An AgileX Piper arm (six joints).
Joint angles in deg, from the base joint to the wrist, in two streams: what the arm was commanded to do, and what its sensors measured. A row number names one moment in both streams.
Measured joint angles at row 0:
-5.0 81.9 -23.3 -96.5 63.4 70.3
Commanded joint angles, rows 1 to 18:
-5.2 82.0 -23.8 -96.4 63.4 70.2
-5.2 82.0 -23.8 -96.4 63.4 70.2
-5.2 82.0 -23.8 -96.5 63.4 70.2
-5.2 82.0 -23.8 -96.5 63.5 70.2
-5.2 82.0 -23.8 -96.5 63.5 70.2
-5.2 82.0 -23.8 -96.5 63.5 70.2
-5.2 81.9 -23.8 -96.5 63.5 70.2
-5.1 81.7 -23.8 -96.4 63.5 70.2
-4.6 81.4 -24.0 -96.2 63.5 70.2
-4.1 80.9 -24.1 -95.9 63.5 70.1
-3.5 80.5 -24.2 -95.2 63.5 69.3
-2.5 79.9 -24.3 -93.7 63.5 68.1
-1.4 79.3 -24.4 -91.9 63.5 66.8
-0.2 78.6 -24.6 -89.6 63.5 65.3
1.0 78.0 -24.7 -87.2 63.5 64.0
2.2 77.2 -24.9 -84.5 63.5 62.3
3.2 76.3 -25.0 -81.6 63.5 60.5
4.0 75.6 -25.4 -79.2 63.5 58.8
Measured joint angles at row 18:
0.6 78.5 -24.4 -88.3 63.4 64.7
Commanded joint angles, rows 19 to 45:
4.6 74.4 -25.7 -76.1 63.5 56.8
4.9 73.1 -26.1 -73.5 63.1 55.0
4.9 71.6 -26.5 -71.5 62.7 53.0
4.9 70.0 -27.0 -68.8 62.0 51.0
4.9 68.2 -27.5 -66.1 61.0 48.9
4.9 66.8 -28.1 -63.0 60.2 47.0
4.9 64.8 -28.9 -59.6 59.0 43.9
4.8 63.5 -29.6 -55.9 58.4 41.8
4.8 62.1 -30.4 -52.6 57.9 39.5
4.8 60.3 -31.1 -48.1 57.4 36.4
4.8 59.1 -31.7 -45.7 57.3 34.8
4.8 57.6 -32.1 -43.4 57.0 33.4
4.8 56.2 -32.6 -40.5 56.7 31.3
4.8 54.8 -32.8 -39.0 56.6 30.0
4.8 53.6 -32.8 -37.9 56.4 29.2
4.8 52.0 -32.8 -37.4 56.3 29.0
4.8 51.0 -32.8 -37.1 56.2 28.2
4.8 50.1 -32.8 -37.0 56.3 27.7
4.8 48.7 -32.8 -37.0 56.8 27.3
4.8 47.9 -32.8 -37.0 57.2 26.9
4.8 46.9 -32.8 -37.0 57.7 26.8
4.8 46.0 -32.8 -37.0 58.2 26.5
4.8 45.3 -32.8 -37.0 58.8 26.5
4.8 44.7 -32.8 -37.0 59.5 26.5
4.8 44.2 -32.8 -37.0 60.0 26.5
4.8 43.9 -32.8 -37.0 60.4 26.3
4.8 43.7 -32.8 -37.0 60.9 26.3
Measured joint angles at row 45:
4.7 45.3 -32.4 -37.1 58.9 27.1
